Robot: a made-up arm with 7 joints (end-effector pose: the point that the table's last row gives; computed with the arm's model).
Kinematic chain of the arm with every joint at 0, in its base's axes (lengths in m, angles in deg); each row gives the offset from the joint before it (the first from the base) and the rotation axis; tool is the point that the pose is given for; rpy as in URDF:
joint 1: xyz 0 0 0.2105 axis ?
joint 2: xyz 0 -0.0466 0.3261 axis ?
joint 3: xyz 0 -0.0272 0.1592 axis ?
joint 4: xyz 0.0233 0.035 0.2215 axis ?
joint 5: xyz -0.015 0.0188 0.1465 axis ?
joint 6: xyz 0 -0.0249 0.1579 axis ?
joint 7: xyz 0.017 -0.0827 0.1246 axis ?
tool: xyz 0 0 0 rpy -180 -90 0
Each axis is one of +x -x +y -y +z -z.
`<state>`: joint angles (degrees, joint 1 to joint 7).
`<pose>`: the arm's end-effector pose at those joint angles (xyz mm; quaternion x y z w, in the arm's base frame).
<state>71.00 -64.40 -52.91 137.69 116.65 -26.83 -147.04</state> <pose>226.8 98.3 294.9 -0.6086 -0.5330 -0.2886 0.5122</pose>
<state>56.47 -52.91 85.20 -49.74 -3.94 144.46 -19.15</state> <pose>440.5 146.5 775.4 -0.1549 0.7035 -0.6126 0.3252</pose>
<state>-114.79 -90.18 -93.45 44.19 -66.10 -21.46 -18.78</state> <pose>-599.8 -537.6 595.1 0.1279 0.2402 0.9622 0.0115</pose>
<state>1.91 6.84 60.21 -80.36 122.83 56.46 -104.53</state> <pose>-250.8 -358.9 1079.6 0.7871 0.0871 -0.5364 0.2918</pose>
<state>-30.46 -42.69 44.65 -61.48 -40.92 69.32 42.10</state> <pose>-108.5 -292.5 1038.6 0.0984 0.3571 -0.9272 0.0555</pose>
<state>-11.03 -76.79 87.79 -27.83 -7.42 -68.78 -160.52</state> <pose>677.6 -261.6 636.0 0.0746 -0.7787 -0.5727 0.2451</pose>
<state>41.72 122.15 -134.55 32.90 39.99 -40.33 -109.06</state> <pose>-92.6 -535.6 14.0 -0.4032 0.0432 -0.8967 0.1773</pose>
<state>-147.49 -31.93 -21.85 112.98 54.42 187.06 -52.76</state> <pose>-289.4 -15.3 668.1 -0.0847 -0.4416 -0.5324 0.7172</pose>
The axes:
joint 1: +z
joint 2: -y
joint 3: +z
joint 4: +y
joint 5: +z
joint 6: -y
joint 7: +x

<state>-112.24 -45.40 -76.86 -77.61 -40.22 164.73 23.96</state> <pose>30.2 -214.9 776.6 0.3726 0.8811 0.0621 0.2847</pose>
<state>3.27 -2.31 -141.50 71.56 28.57 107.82 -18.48</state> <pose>-240.6 -176.7 1085.8 0.0758 -0.4491 0.3454 0.8205</pose>
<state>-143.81 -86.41 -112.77 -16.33 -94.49 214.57 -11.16</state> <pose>-391.7 -366.4 505.7 -0.8209 -0.4214 -0.2143 0.3203</pose>
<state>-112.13 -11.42 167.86 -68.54 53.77 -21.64 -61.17</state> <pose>-327.9 -326.5 1096.3 -0.2402 0.4354 0.8640 0.0789</pose>
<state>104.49 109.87 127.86 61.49 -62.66 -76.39 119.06</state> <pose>-74.5 -551.5 259.4 -0.2902 0.1077 -0.3909 0.8668</pose>
